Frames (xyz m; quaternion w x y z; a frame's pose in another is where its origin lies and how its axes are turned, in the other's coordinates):
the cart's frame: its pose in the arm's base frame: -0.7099 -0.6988 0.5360 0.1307 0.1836 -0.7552 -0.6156
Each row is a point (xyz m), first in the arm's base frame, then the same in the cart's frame.
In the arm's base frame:
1: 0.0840 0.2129 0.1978
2: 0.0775 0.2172 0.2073
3: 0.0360 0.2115 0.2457
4: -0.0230 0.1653 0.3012
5: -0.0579 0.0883 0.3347
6: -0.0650 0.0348 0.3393
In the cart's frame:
1: -1.1031 -0.2638 0.5381
2: -1.0994 -0.2530 0.5426
3: -1.0607 -0.2116 0.5472
4: -0.9890 -0.1585 0.5199
5: -0.9249 -0.1352 0.4598
6: -0.8952 -0.1392 0.4147

